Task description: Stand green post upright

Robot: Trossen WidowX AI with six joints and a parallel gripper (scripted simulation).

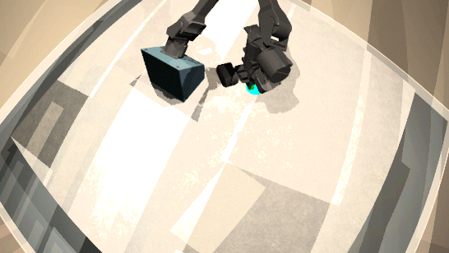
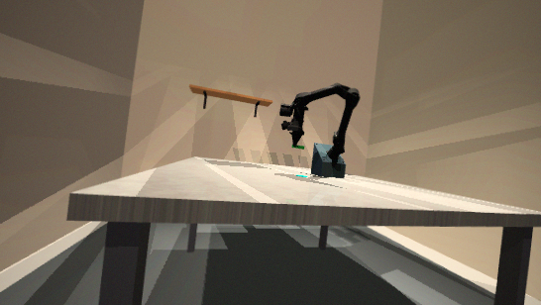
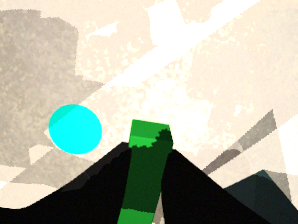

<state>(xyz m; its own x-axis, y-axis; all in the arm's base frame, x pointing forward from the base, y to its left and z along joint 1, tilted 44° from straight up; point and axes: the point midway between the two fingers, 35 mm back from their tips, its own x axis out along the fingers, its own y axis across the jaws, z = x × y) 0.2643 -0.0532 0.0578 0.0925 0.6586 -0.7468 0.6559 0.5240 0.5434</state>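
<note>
The cyan circle is 1 cm behind my gripper tip, 9 cm to the left of it and 15 cm below it. From my gripper tip the other things lie so: green post: 2 cm behind, 1 cm to the left.
</note>
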